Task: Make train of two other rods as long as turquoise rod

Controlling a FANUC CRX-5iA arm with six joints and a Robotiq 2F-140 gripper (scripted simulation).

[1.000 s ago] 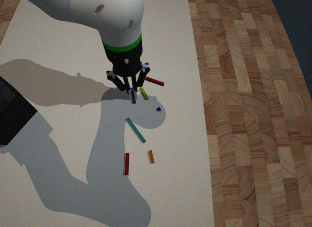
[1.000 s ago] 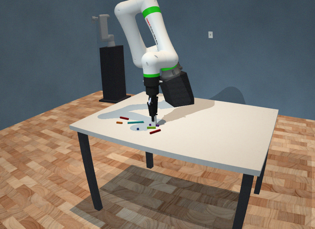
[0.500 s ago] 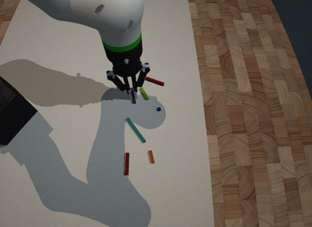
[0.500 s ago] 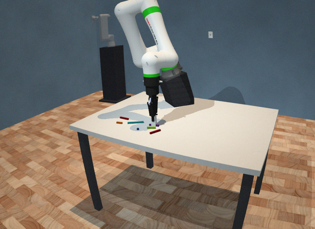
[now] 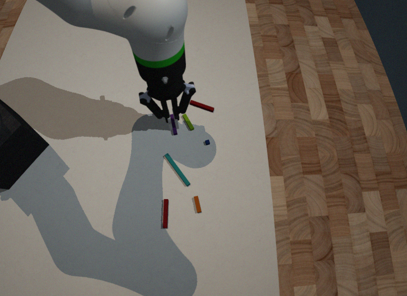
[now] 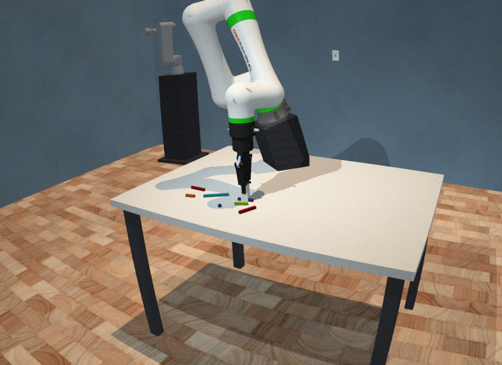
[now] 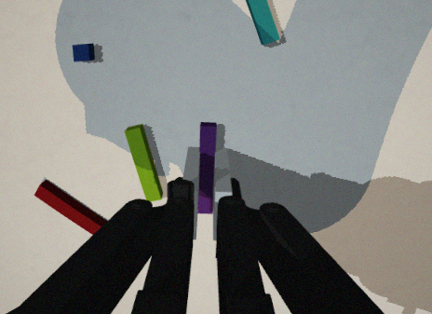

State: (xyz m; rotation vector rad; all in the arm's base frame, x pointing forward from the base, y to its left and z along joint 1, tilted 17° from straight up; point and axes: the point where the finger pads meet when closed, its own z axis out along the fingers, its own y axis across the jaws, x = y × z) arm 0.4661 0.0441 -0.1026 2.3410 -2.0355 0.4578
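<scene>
Now: the lime rod 40 mm ahead of my hand and 30 mm below it. Also, from my hand: purple rod 30 mm below; small blue rod 90 mm ahead, 60 mm to the right, 30 mm below; turquoise rod 130 mm to the right, 30 mm below.
</scene>
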